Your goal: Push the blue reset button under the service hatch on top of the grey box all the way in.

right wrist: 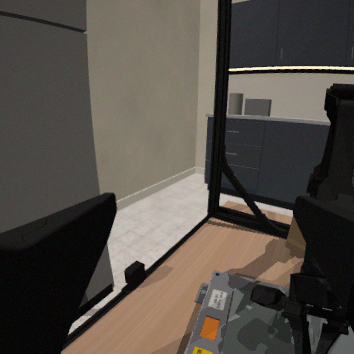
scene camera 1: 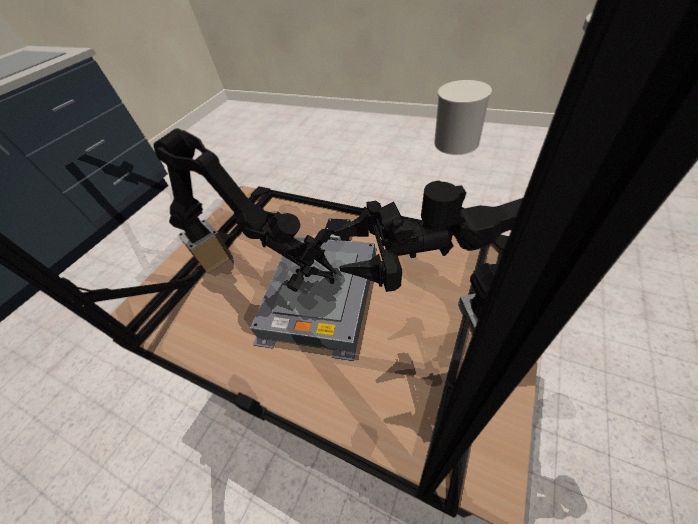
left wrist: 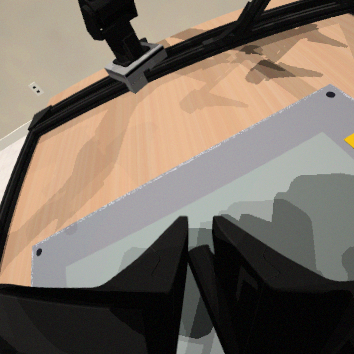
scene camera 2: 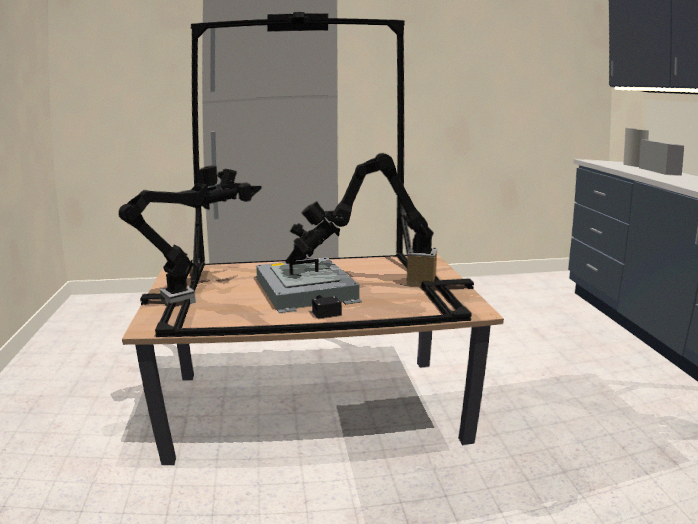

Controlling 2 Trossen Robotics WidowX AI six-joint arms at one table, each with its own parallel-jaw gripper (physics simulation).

Labels:
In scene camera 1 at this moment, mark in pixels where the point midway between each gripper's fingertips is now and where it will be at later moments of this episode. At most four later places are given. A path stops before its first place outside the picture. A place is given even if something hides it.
The left gripper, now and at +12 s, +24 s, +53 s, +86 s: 335, 275; 333, 276; 329, 265; 330, 268; 333, 266
The right gripper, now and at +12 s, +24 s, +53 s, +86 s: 336, 250; 336, 250; 336, 250; 336, 251; 341, 264

